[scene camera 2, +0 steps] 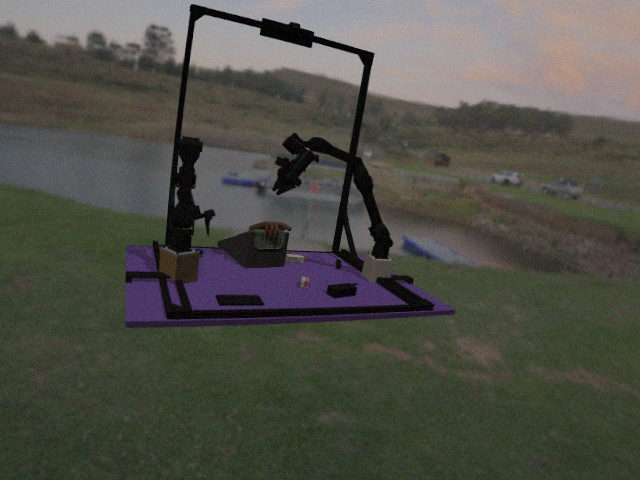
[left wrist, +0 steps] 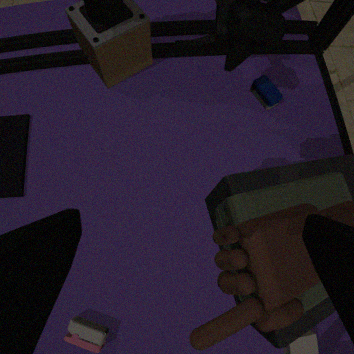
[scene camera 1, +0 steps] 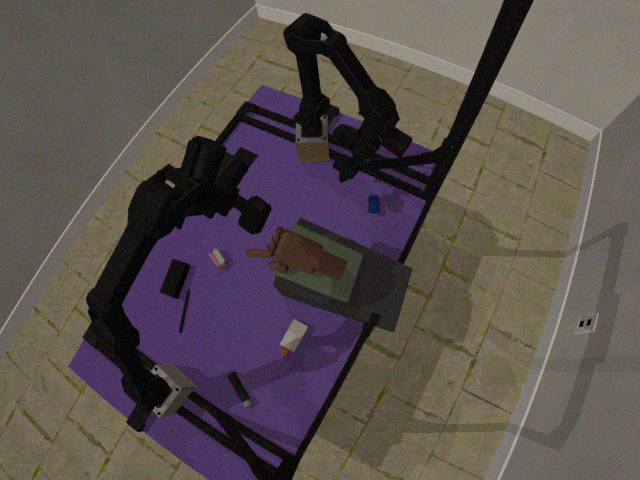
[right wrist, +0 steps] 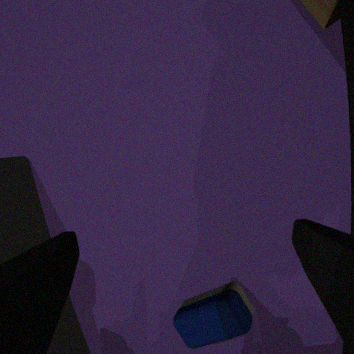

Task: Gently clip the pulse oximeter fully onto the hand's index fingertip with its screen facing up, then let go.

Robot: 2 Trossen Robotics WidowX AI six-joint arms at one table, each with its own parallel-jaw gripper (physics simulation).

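Places are measured from the left arm's base along level axes (x right, y up, z back), in millimetres.
Where they show: left gripper, fingertip midpoint: point(scene camera 2: 274, 192) point(left wrist: 194, 223) point(scene camera 1: 251, 195); right gripper, fingertip midpoint: point(scene camera 2: 198, 239) point(left wrist: 221, 54) point(right wrist: 186, 236); left arm's base, origin of the base link: point(scene camera 2: 379, 256) point(scene camera 1: 157, 391); right arm's base, origin of the base link: point(scene camera 2: 180, 249) point(left wrist: 105, 12) point(scene camera 1: 311, 128).
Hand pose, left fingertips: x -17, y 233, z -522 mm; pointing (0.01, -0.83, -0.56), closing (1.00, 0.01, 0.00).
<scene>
Each offset is from my left fingertips to the top centre of the thing.
The blue pulse oximeter {dx +165, dy -306, dz -269 mm} point(scene camera 1: 373, 204) point(left wrist: 268, 91) point(right wrist: 210, 320) lies on the purple table with its blue side up and a pale edge below; whether its screen shows is unclear. The brown hand point(scene camera 1: 299, 251) point(scene camera 2: 270, 227) point(left wrist: 280, 255) rests on a sloped stand, its index finger point(scene camera 1: 258, 253) point(left wrist: 220, 327) stretched out past the stand's edge with nothing on it. My right gripper point(scene camera 1: 374, 164) point(right wrist: 186, 236) is open and empty above the table, near the oximeter, which shows low between its fingers in the right wrist view. My left gripper point(scene camera 1: 254, 186) point(left wrist: 194, 223) is open and empty, high above the table near the hand.
The grey stand point(scene camera 1: 382, 289) fills the table's far side. A pink and white block {dx -123, dy -306, dz +142 mm} point(scene camera 1: 218, 258) point(left wrist: 87, 332) lies off the index fingertip. A black box {dx -194, dy -303, dz +273 mm} point(scene camera 1: 174, 279), a thin pen {dx -111, dy -329, dz +327 mm} point(scene camera 1: 184, 311), a white box {dx +204, dy -310, dz +193 mm} point(scene camera 1: 294, 334) and a dark tube {dx +172, dy -311, dz +395 mm} point(scene camera 1: 238, 388) also lie around.
</scene>
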